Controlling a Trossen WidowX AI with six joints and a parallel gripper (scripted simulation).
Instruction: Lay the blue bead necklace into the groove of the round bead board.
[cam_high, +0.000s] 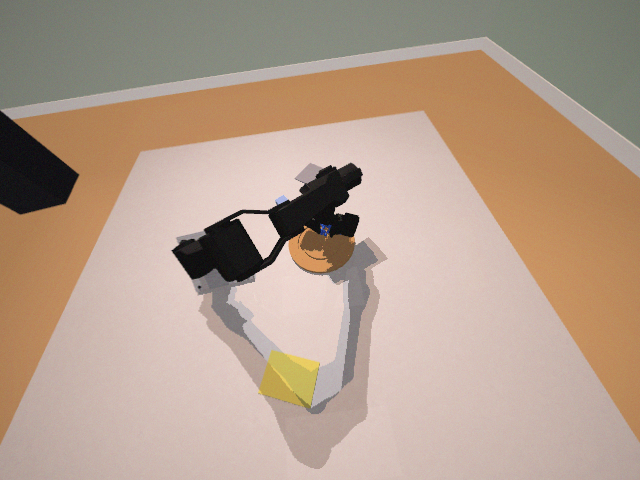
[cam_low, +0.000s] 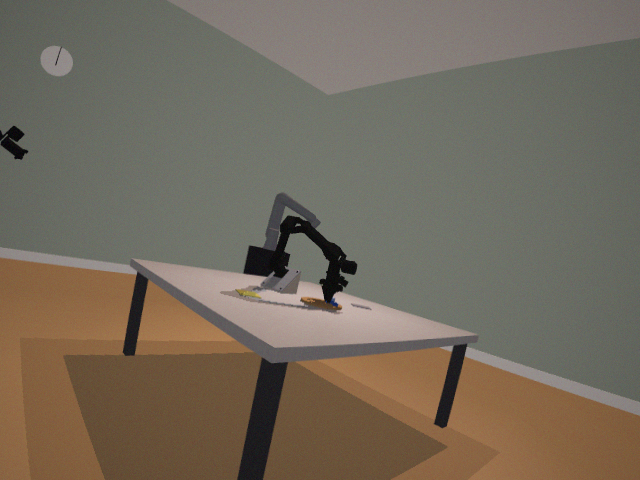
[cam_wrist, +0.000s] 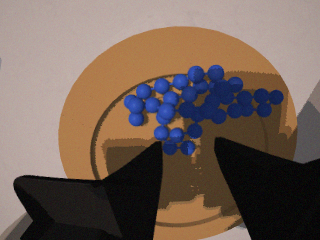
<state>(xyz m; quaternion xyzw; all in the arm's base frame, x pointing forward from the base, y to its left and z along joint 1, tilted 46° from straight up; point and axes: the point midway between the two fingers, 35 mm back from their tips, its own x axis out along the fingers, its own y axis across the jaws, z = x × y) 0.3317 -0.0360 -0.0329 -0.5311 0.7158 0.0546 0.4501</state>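
Right now my gripper tip is 2 cm past the round bead board, 2 cm to the left of it and 1 cm above it. Also, from my gripper tip: yellow square patch 18 cm behind, 34 cm to the right, 1 cm below; then flat grey tile 2 cm ahead, 29 cm to the left, 1 cm below; then light blue cube 11 cm behind, 18 cm to the left, 1 cm below.
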